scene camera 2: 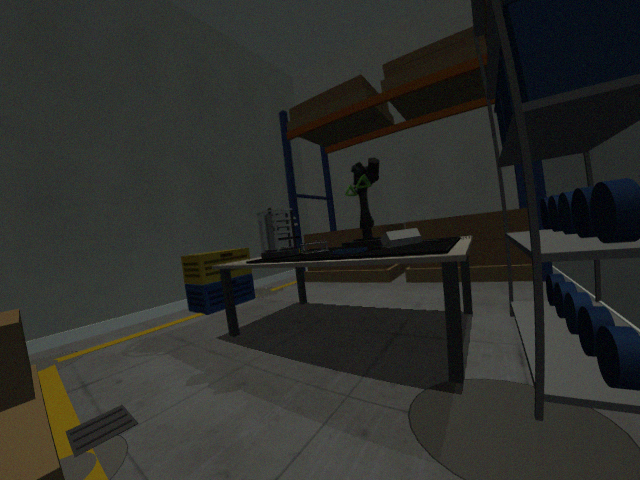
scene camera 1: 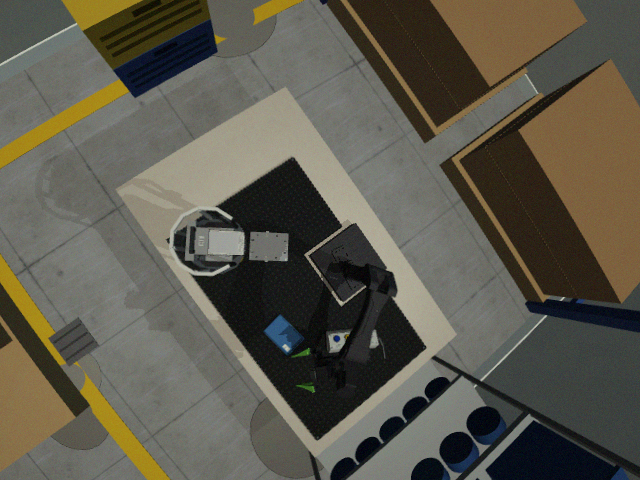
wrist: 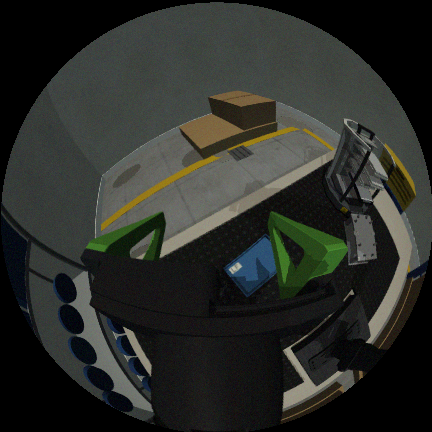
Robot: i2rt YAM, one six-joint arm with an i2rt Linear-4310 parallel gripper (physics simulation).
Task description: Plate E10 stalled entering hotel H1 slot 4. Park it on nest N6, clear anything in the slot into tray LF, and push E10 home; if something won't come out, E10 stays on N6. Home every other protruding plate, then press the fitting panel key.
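Frame: origin at the arm's base, x ahead, y left, z up, level; millimetres.
Seen in the pictures: gripper, fingertip midpoint: (scene camera 2: 350,191) (scene camera 1: 294,370) (wrist: 216,217); arm's base, link origin: (scene camera 2: 367,239) (scene camera 1: 348,267) (wrist: 336,346).
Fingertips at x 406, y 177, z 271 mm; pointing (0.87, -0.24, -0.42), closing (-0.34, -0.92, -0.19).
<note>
Pixels of each thing's top centre, then the offset from my fingertips to it. "spot": a spot on its surface instead. Level surfaces: height alone.
- blue tray LF, top centre: (wrist: 257,264) (scene camera 1: 284,335) (scene camera 2: 350,249) 55 mm right, 11 mm back, 291 mm down
- grey plate hotel, top centre: (scene camera 1: 204,239) (wrist: 373,135) (scene camera 2: 275,208) 543 mm right, 50 mm ahead, 0 mm up
- grey metal nest block, top centre: (wrist: 367,233) (scene camera 1: 269,246) (scene camera 2: 313,240) 428 mm right, 138 mm back, 233 mm down
- white key panel, surface spot: (scene camera 1: 331,347) spot: 82 mm left, 164 mm back, 229 mm down
- black mat, surface height: 309 mm down
- pale table, surface height: 322 mm down
My gripper (scene camera 1: 303,370) (scene camera 2: 357,187) (wrist: 216,217) is open, its two green fingers wide apart with nothing between them. It is raised high above the table, near the blue tray LF (scene camera 1: 281,333) (wrist: 252,270). The clear and grey plate hotel (scene camera 1: 226,242) (scene camera 2: 276,227) (wrist: 352,170) stands upright at the far end of the mat, well away from the gripper. Pale plates show in it, but slot numbers and E10 cannot be made out. A grey metal nest block (scene camera 1: 268,246) (wrist: 363,237) lies beside the hotel. The white key panel (scene camera 1: 331,347) is partly hidden under the arm in scene camera 1.
A dark square base plate (scene camera 1: 356,237) with a pale edge lies under the arm's base. A black mat (scene camera 1: 289,180) covers part of the pale table (scene camera 1: 258,124). A shelf with blue cylinders (scene camera 1: 457,449) stands beside the table; cardboard boxes (scene camera 1: 578,191) are on the other side.
</note>
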